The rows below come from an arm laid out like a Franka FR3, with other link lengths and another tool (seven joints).
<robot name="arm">
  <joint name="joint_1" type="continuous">
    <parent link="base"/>
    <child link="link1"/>
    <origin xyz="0 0 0.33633" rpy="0 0 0"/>
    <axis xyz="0 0 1"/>
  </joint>
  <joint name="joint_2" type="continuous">
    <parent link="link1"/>
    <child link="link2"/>
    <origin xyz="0 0 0" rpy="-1.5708 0 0"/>
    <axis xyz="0 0 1"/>
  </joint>
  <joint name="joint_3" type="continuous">
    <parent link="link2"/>
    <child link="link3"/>
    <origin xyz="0 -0.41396 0" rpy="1.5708 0 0"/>
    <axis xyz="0 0 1"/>
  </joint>
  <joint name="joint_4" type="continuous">
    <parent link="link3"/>
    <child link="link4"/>
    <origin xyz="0.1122 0 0" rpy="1.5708 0 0"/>
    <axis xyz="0 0 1"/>
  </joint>
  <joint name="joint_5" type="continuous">
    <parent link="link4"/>
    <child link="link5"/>
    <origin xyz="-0.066 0.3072 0" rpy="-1.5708 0 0"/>
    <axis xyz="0 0 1"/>
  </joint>
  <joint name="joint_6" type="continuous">
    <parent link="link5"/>
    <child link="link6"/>
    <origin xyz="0 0 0" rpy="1.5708 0 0"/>
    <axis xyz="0 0 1"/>
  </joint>
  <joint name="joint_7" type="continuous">
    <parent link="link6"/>
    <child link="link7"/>
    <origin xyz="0.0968 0 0" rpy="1.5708 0 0"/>
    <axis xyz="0 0 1"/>
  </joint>
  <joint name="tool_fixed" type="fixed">
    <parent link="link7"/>
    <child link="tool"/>
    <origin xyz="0.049 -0.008 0.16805" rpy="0 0.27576 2.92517"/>
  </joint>
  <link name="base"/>
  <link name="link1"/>
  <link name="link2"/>
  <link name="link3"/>
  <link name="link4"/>
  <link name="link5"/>
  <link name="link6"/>
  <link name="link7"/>
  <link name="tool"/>
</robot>
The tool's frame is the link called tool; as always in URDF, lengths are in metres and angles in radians. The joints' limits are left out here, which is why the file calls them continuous.
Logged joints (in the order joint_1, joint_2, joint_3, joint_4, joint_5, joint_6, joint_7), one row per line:
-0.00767, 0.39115, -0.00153, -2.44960, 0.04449, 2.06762, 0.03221
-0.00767, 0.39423, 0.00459, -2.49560, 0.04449, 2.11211, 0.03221
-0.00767, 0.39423, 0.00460, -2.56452, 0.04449, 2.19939, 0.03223
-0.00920, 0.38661, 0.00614, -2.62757, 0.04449, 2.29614, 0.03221
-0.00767, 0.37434, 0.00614, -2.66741, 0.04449, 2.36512, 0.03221
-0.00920, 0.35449, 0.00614, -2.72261, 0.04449, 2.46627, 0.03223
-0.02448, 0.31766, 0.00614, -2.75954, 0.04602, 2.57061, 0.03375
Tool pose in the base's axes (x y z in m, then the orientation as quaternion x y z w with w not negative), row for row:
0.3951, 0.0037, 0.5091, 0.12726, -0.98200, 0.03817, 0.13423
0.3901, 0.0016, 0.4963, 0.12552, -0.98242, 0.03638, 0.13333
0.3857, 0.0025, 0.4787, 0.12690, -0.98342, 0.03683, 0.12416
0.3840, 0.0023, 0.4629, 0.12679, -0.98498, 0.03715, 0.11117
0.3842, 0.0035, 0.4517, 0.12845, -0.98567, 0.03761, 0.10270
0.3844, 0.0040, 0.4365, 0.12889, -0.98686, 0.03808, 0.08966
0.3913, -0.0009, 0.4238, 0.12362, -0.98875, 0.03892, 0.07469
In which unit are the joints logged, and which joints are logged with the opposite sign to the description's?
The joints are logged in radians. Opposite sign: joint_2, joint_3, joint_5, joint_7.
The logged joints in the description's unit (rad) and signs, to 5 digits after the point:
-0.00767, -0.39115, 0.00153, -2.44960, -0.04449, 2.06762, -0.03221
-0.00767, -0.39423, -0.00459, -2.49560, -0.04449, 2.11211, -0.03221
-0.00767, -0.39423, -0.00460, -2.56452, -0.04449, 2.19939, -0.03223
-0.00920, -0.38661, -0.00614, -2.62757, -0.04449, 2.29614, -0.03221
-0.00767, -0.37434, -0.00614, -2.66741, -0.04449, 2.36512, -0.03221
-0.00920, -0.35449, -0.00614, -2.72261, -0.04449, 2.46627, -0.03223
-0.02448, -0.31766, -0.00614, -2.75954, -0.04602, 2.57061, -0.03375

